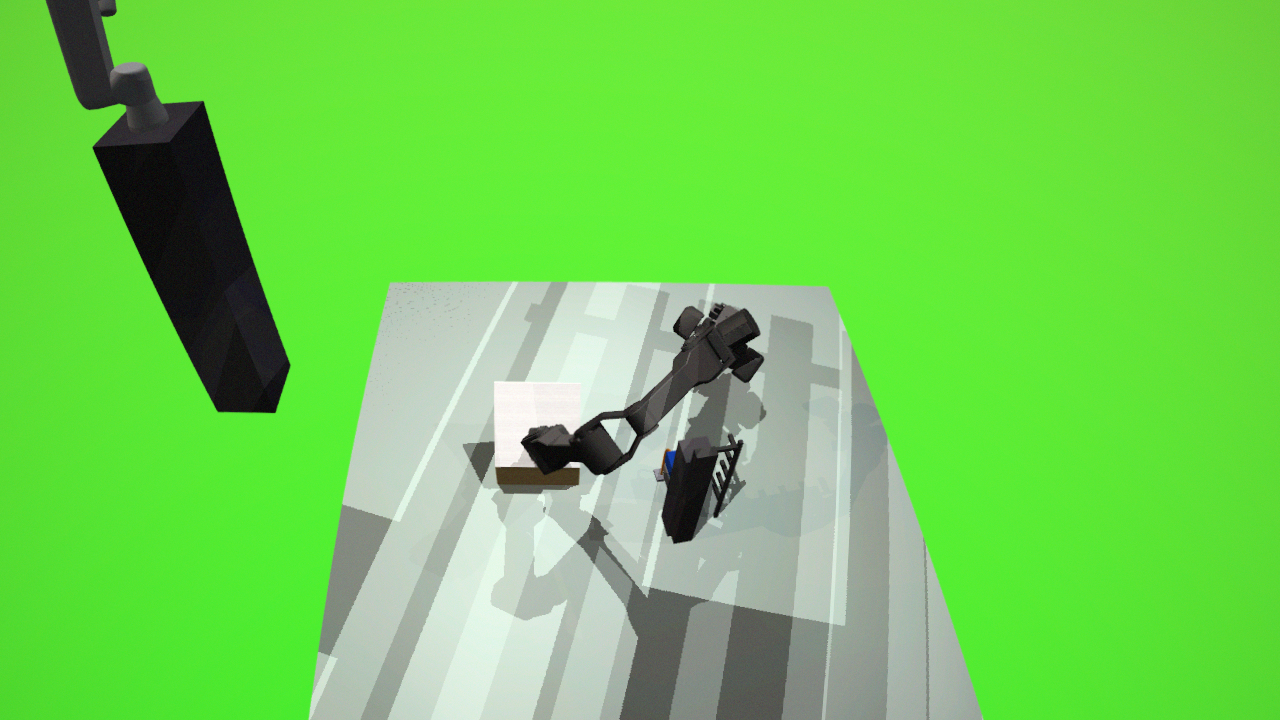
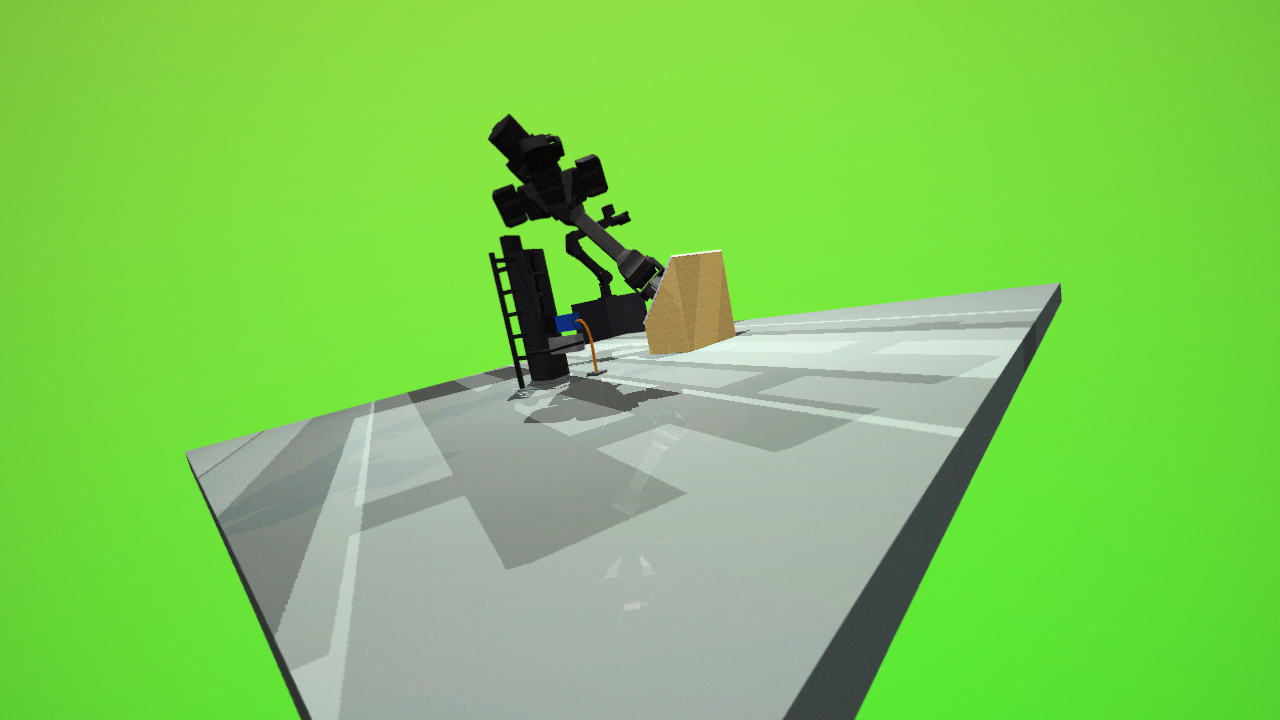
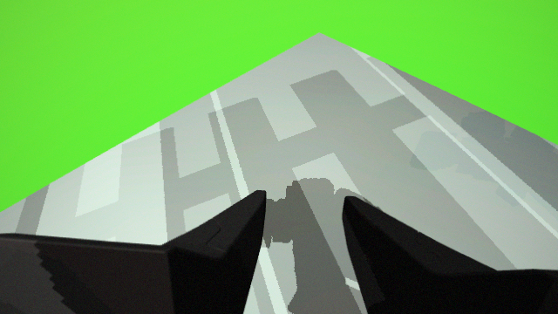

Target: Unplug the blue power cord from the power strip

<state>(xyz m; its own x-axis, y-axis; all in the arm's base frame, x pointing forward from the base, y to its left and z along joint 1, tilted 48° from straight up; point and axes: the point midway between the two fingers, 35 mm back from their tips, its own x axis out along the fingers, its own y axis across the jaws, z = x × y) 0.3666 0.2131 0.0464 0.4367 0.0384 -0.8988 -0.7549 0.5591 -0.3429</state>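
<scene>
My gripper tip is now 11 cm past the blue plug, 21 cm to the left of it and 17 cm above it.
</scene>
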